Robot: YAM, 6 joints.
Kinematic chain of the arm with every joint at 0, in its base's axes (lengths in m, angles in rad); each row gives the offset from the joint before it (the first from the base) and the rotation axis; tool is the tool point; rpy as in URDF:
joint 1: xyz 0 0 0.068 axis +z
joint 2: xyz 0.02 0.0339 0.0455 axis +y
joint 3: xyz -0.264 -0.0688 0 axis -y
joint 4: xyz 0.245 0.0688 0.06 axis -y
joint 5: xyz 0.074 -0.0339 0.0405 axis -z
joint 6: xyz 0.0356 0 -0.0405 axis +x
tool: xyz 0 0 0 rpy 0 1.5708 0
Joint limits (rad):
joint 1: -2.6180..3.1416
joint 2: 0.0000..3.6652
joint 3: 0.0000..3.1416
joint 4: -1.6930..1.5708
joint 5: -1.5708..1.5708
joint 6: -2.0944..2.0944
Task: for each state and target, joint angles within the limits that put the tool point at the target. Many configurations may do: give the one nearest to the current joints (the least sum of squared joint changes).
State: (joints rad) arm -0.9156 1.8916 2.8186 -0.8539 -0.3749 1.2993
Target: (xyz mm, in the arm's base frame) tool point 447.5 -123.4 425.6
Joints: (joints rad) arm -0.3000 2.1828 2.5881 -0.9558 -0.4153 1.2993
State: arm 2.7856 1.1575 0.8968 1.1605 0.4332 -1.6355
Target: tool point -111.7 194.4 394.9
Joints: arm 2.1728 1.1015 0.7433 1.1656 0.5307 -1.6355
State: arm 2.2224 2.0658 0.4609 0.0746 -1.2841 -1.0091
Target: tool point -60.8 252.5 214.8
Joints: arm 1.6722 1.3573 0.6613 0.0964 -1.3747 -1.0091
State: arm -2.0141 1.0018 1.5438 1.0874 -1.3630 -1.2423
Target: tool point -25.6 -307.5 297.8
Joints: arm -1.7680 1.4916 0.8380 0.9393 -1.4102 -1.2423
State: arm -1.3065 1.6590 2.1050 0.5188 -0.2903 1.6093
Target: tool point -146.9 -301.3 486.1
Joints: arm -2.0499 1.4652 1.4965 0.3702 -0.2418 1.6093
